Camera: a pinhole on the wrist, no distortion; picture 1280 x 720 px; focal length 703.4 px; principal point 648.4 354.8 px. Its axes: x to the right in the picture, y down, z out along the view. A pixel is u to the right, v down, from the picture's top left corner.
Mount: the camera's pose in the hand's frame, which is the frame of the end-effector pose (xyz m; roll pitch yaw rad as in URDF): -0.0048 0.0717 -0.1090 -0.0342 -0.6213 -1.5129
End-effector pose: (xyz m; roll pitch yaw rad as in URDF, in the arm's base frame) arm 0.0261 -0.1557 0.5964 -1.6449 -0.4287 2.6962
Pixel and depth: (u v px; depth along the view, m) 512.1 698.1 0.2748
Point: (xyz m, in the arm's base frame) -0.2102 -0.1078 0.3896
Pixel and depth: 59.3 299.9 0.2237
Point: -0.0531 -0.0494 0.2653
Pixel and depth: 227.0 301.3 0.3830
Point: -0.1334 -0.1170 0.1378
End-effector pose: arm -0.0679 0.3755 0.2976 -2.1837 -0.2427 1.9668
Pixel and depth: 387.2 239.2 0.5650
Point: 0.0442 0.4651 -0.3077
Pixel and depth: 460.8 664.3 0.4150
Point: -0.0741 0.6657 -0.0754
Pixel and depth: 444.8 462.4 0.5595
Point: -0.0544 0.6091 -0.2466
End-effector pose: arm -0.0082 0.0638 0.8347 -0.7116 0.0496 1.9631
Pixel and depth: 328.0 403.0 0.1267
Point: -0.1165 0.0119 0.6788
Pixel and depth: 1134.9 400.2 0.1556
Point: -0.1133 0.0321 0.8454
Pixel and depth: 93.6 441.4 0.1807
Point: -0.1859 -0.0102 0.6081
